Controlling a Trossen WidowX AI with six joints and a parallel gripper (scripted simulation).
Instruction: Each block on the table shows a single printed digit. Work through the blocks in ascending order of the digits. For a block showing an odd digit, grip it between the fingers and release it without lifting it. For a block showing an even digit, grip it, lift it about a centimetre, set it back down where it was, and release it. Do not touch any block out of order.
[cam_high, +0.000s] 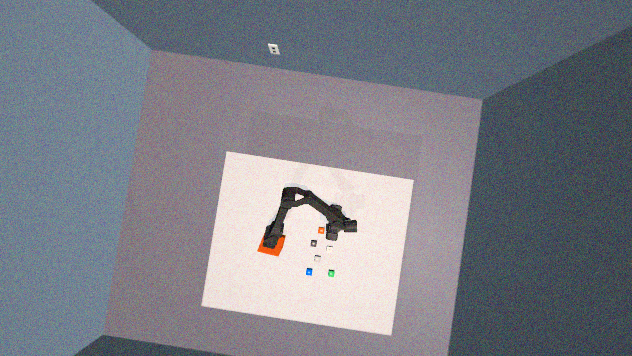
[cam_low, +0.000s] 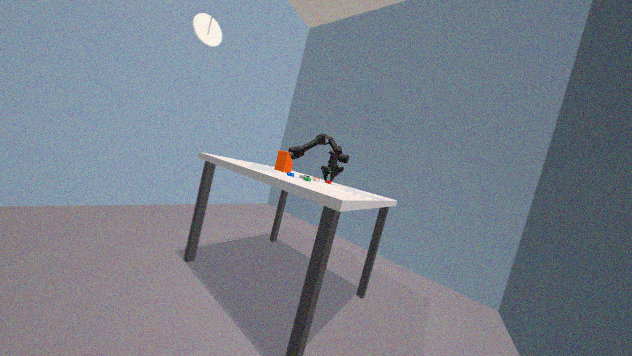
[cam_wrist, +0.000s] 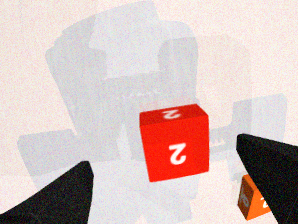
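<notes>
My gripper tip is now 160 mm to the left of the dark grey block and 70 mm past it. Round my gripper tip: white block: 170 mm to the right, 20 mm ahead; then red block: 10 mm to the right, 10 mm ahead; then orange block: 80 mm to the right, 50 mm behind.
</notes>
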